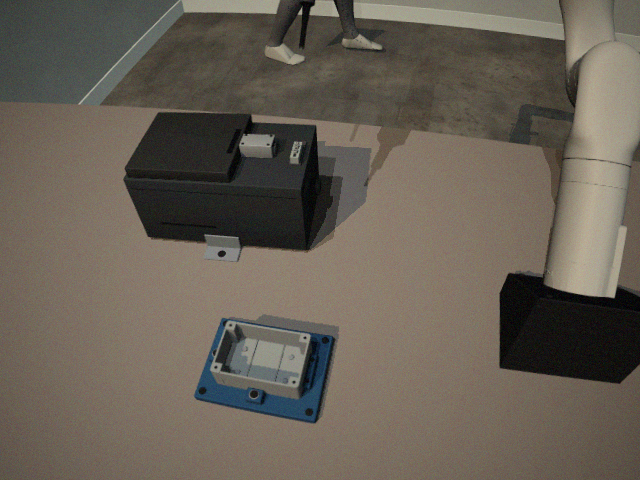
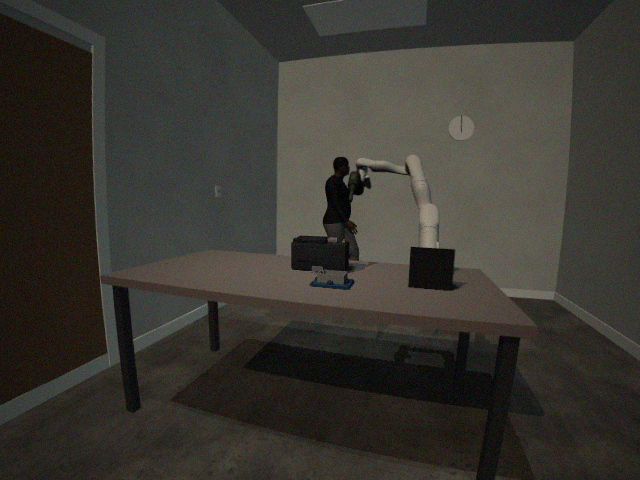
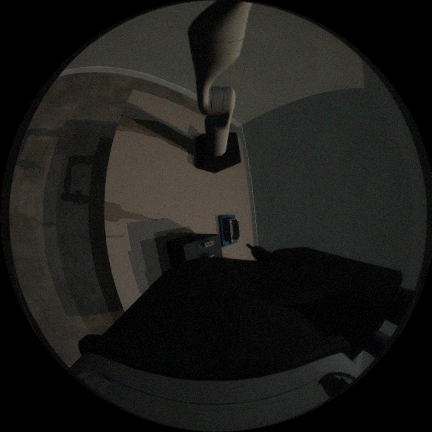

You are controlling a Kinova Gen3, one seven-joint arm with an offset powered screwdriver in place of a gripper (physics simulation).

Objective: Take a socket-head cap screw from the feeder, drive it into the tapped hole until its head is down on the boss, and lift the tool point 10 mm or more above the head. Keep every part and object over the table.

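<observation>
Image 1 shows a dark lid [image 1: 180,146] and a blue plate [image 1: 294,409].
</observation>
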